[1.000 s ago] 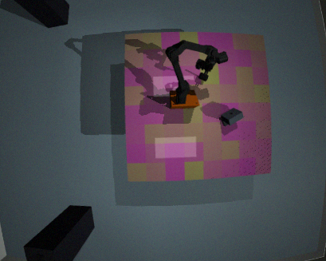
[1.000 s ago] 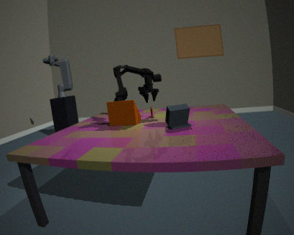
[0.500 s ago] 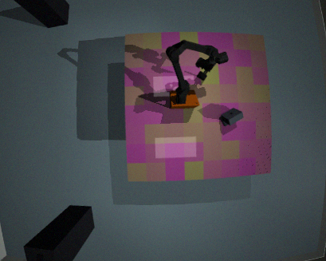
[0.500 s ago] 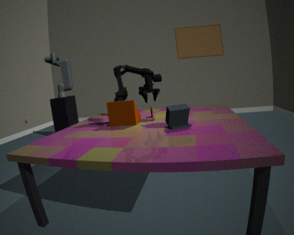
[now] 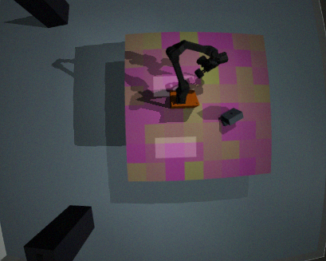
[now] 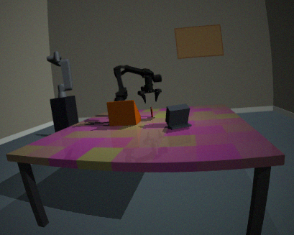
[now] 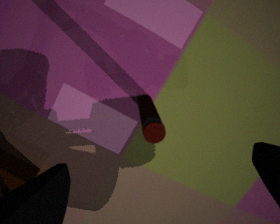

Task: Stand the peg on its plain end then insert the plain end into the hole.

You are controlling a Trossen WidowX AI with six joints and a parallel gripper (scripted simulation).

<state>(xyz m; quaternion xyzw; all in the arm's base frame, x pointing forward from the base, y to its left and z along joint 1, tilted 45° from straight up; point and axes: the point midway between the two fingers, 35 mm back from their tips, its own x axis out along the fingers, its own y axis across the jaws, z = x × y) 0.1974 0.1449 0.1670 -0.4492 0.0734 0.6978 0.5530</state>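
Right now my gripper tip is 60 mm above the peg. Also, from my gripper tip: grey sloped panel: 220 mm ahead, 350 mm to the right, 50 mm below.
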